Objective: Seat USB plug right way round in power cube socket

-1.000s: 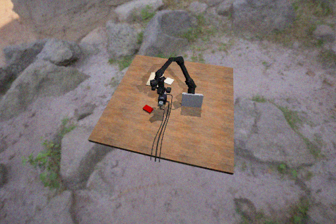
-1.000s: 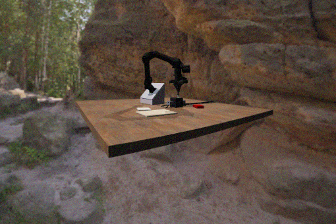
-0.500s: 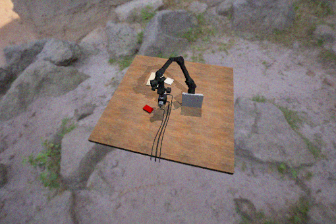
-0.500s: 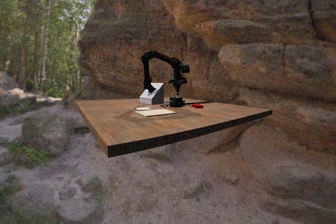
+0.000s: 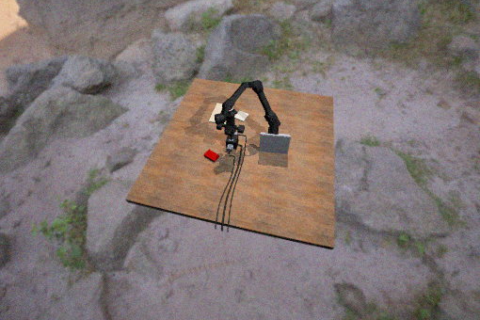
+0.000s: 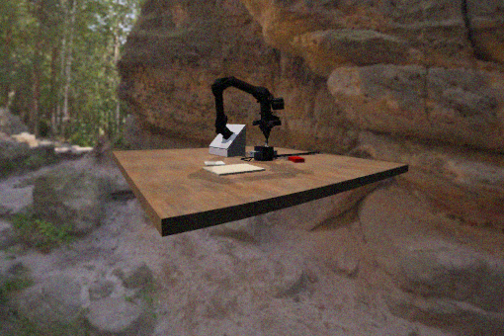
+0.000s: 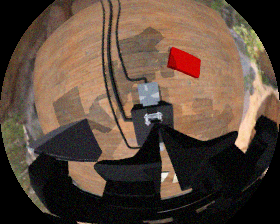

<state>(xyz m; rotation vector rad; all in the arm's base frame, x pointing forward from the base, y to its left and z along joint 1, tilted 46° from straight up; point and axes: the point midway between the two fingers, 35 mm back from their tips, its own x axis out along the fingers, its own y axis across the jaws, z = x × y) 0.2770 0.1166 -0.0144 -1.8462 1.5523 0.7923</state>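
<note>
Right now the usb plug is 20 mm below my gripper tip. Also, from my gripper tip: cream sheet: 310 mm to the right, 180 mm ahead, 120 mm below; then red block: 120 mm to the left, 110 mm below, 110 mm ahead; then usb socket: 50 mm below.
</note>
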